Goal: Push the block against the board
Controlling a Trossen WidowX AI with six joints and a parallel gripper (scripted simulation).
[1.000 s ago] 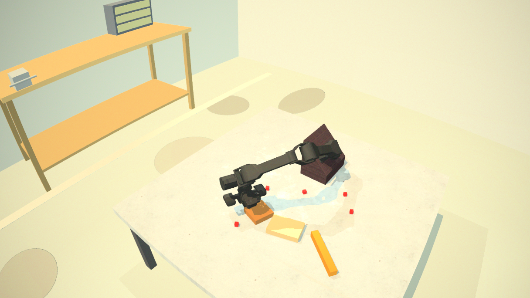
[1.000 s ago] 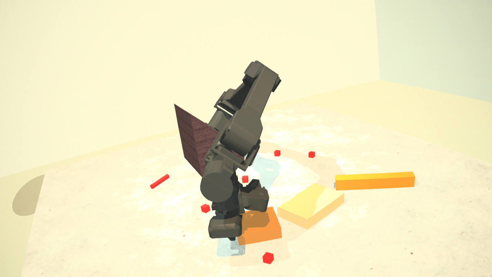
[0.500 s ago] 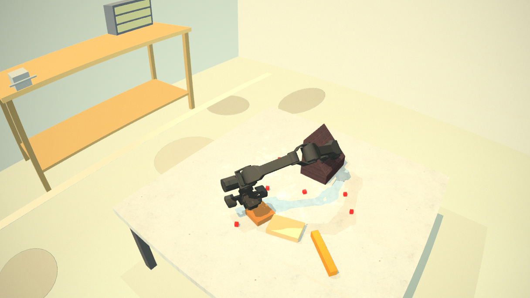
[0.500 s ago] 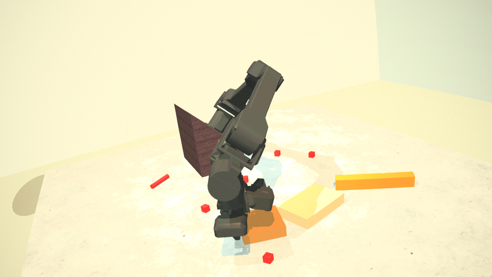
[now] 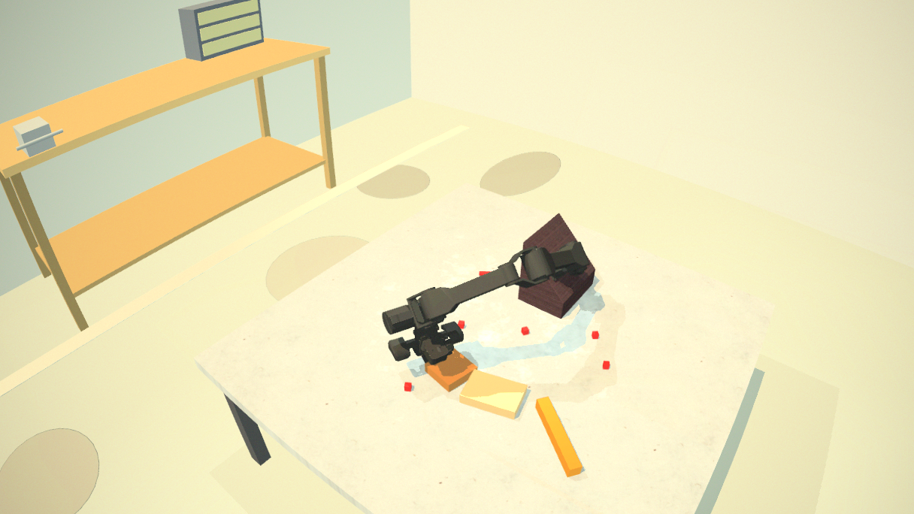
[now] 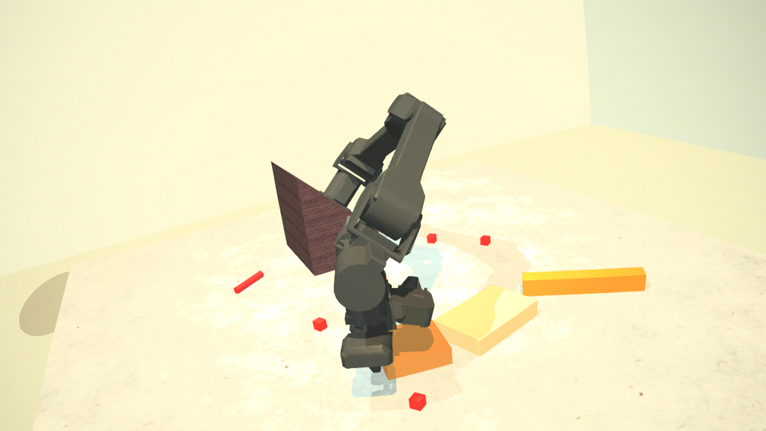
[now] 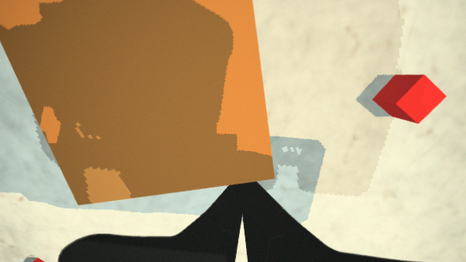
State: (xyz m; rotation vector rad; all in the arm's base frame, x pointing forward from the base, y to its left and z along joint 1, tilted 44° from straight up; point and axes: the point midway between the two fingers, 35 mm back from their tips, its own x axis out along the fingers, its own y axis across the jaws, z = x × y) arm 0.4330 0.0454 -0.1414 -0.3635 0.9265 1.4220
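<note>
Now: gripper tip 60 mm to the right of the square block and 30 mm past it. From my gripper tip the other things lie so: orange-yellow bar (400 mm to the left, 50 mm behind, 10 mm above); then red stick (410 mm behind, 150 mm to the right); then flat pale yellow slab (200 mm to the left, 40 mm behind).
</note>
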